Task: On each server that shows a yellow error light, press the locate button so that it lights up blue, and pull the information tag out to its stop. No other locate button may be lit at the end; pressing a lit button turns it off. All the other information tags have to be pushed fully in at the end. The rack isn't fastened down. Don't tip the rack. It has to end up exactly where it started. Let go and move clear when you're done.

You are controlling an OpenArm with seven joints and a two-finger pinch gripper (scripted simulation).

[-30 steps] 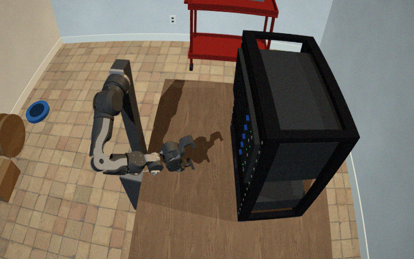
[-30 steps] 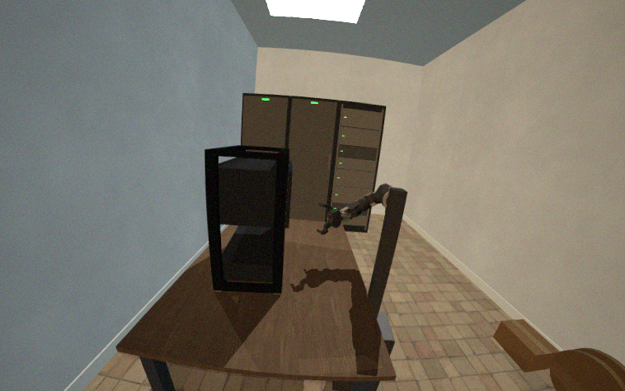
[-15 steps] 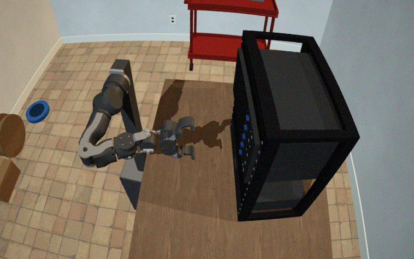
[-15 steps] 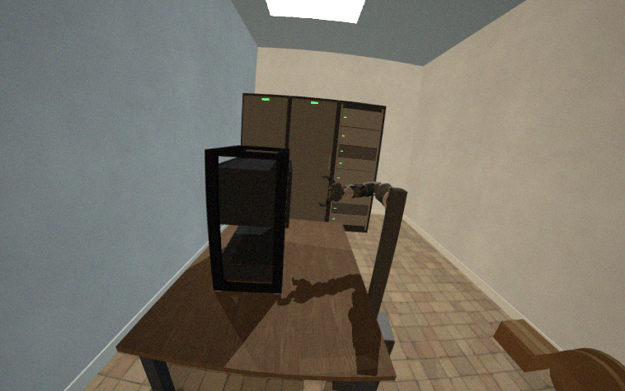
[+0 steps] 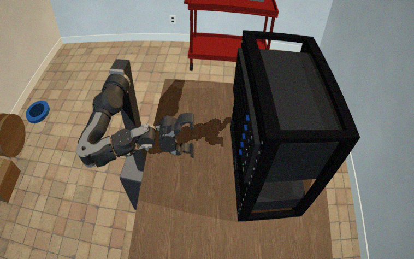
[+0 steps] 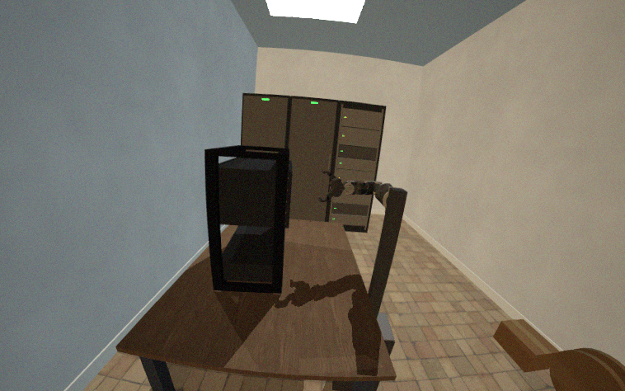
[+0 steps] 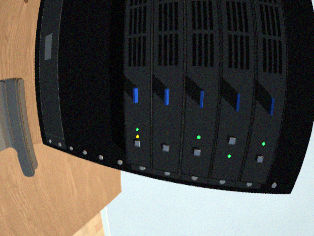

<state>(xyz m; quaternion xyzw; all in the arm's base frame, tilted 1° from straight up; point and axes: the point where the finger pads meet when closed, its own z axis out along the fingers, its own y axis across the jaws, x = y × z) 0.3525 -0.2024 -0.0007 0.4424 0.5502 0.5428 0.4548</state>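
Now: hand 16 cm short of the grey locate button, 9 cm above it and 4 cm to the left of it. The rest, counted from my hand: information tag: 18 cm ahead, 9 cm below, 4 cm to the left.
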